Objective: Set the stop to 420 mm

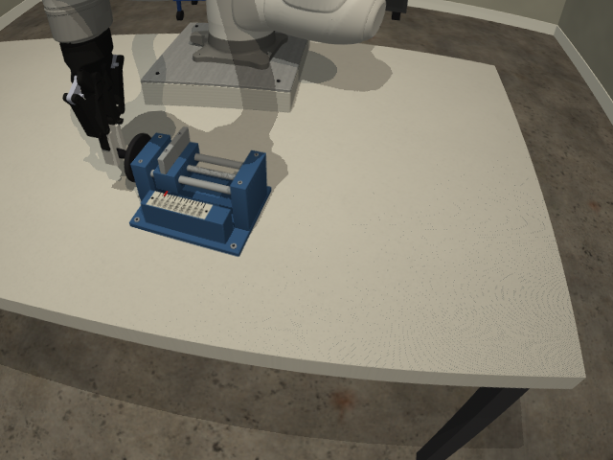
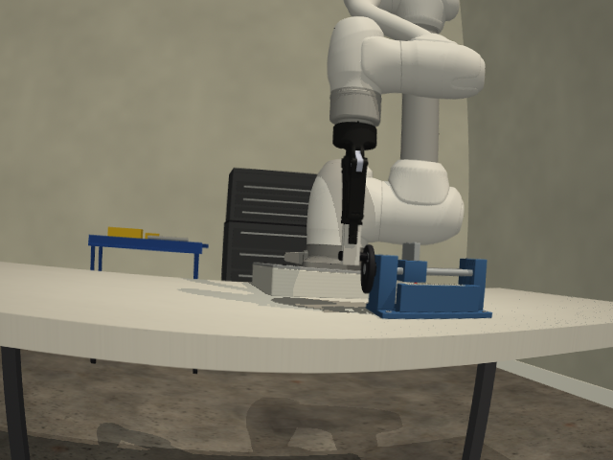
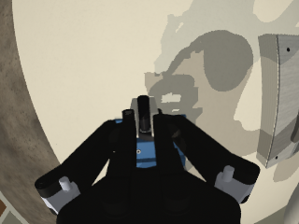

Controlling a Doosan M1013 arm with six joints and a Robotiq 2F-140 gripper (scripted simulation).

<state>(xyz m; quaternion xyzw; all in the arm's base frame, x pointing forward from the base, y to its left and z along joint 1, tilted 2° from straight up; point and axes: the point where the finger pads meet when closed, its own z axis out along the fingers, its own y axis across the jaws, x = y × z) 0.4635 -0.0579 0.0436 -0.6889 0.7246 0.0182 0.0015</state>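
The black handwheel is 20 mm to the left of my hand and 20 mm below it. Round my hand: stop block: 110 mm to the left, 20 mm below.
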